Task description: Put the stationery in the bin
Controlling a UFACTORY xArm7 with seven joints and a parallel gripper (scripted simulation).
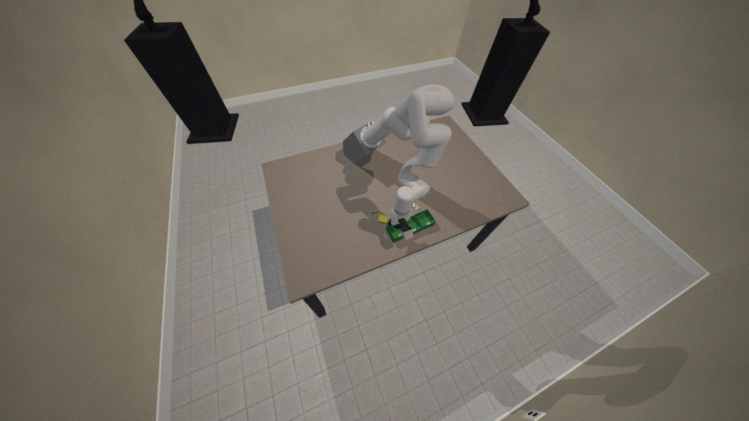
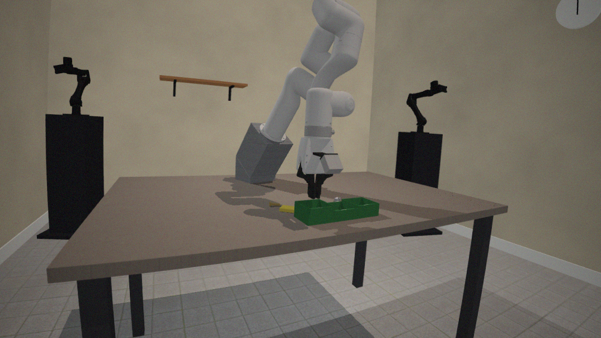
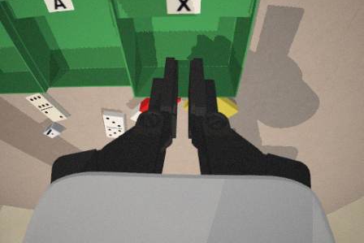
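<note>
My gripper is now 2 cm past the green bin row, 8 cm to the right of it and 6 cm above it. Round my hand: brass bolt 13 cm behind, 10 cm to the right, 8 cm below; yellow sticky-note pad 8 cm behind, 6 cm to the right, 8 cm below; red eraser 10 cm behind, 1 cm to the left, 8 cm below.
</note>
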